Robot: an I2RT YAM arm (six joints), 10 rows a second.
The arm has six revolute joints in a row. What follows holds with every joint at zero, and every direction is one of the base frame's.
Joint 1 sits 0.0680 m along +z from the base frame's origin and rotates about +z.
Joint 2 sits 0.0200 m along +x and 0.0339 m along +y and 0.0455 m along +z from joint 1 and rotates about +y.
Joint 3 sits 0.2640 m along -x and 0.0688 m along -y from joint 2 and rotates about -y.
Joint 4 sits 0.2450 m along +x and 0.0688 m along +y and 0.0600 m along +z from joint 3 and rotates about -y.
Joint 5 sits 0.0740 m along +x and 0.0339 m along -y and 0.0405 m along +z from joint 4 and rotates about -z.
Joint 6 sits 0.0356 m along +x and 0.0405 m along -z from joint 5 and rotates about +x.
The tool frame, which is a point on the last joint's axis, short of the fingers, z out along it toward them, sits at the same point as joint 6; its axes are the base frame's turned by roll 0.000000, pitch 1.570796 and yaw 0.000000 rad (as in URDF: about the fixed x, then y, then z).
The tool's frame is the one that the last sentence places.
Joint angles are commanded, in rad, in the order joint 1, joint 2, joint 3, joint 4, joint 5, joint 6. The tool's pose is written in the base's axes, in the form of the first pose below.
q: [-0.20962, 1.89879, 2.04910, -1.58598, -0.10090, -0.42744]
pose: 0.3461, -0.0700, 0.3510, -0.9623, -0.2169, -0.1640, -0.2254, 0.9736, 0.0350
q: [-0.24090, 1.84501, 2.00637, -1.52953, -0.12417, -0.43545]
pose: 0.3367, -0.0782, 0.3591, -0.9521, -0.1971, -0.2336, -0.2086, 0.9777, 0.0251
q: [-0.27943, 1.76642, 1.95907, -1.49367, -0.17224, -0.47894]
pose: 0.3183, -0.0850, 0.3731, -0.9272, -0.2063, -0.3127, -0.2248, 0.9741, 0.0238
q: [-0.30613, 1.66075, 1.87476, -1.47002, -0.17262, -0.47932]
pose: 0.2919, -0.0858, 0.3834, -0.9180, -0.1863, -0.3500, -0.1997, 0.9799, 0.0021
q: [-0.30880, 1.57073, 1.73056, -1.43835, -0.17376, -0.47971]
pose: 0.2722, -0.0804, 0.3713, -0.9256, -0.1819, -0.3320, -0.1976, 0.9802, 0.0139
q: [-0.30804, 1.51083, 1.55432, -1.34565, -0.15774, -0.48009]
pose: 0.2640, -0.0781, 0.3424, -0.9348, -0.1812, -0.3054, -0.1940, 0.9809, 0.0117
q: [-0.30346, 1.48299, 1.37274, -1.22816, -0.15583, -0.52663]
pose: 0.2613, -0.0760, 0.3029, -0.9341, -0.2278, -0.2750, -0.2410, 0.9704, 0.0148
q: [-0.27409, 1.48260, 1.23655, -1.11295, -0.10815, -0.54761]
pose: 0.2629, -0.0699, 0.2680, -0.9323, -0.2756, -0.2344, -0.2789, 0.9601, -0.0194
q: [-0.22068, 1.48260, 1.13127, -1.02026, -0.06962, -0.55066]
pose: 0.2631, -0.0565, 0.2411, -0.9223, -0.3281, -0.2043, -0.3258, 0.9443, -0.0454
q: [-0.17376, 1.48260, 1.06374, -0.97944, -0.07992, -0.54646]
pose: 0.2603, -0.0428, 0.2238, -0.9116, -0.3659, -0.1875, -0.3685, 0.9294, -0.0220
